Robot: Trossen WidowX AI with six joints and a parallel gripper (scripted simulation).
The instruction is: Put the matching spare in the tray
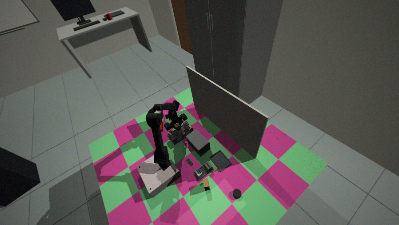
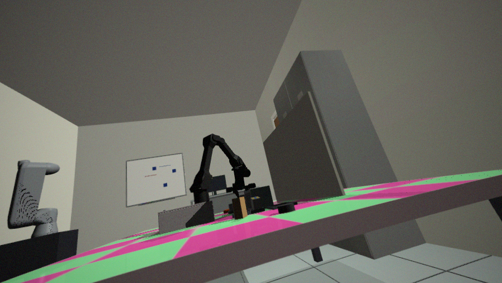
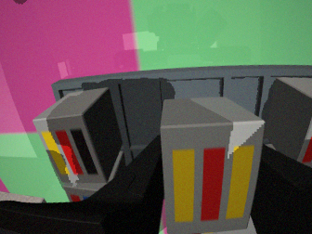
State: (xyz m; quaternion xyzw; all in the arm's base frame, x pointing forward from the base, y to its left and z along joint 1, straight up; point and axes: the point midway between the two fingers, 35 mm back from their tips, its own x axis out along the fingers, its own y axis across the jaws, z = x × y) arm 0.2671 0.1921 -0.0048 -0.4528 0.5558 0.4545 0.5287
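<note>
The rack is 40 mm below my gripper tip and 30 mm to the right of it. Also, from my gripper tip: grey mounted unit 220 mm to the right, 10 mm ahead; tall board 250 mm to the right, 240 mm ahead, 180 mm above; grey spare 30 mm above.
</note>
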